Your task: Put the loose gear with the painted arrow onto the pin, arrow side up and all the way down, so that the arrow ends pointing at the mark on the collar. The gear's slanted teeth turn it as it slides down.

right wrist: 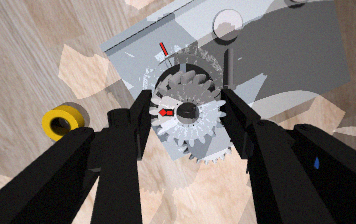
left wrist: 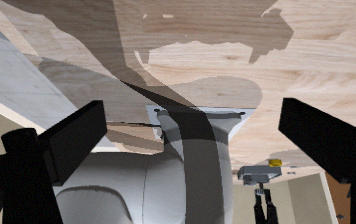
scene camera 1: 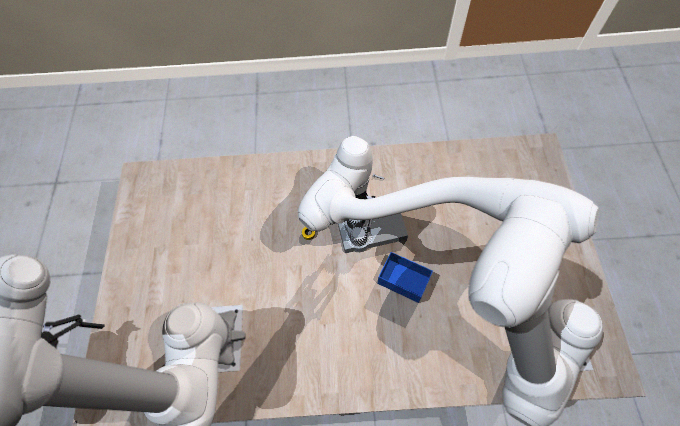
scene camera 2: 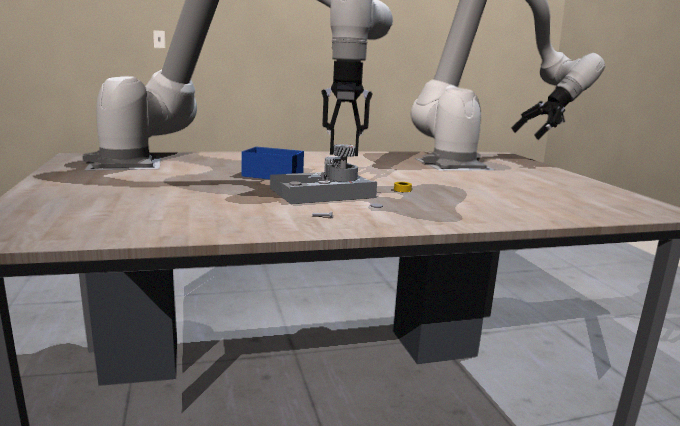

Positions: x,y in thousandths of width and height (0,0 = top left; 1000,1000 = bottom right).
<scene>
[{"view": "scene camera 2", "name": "my left gripper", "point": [771,313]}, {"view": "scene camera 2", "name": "my right gripper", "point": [505,363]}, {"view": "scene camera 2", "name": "grey base plate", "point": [501,407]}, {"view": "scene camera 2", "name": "blue bin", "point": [377,388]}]
</scene>
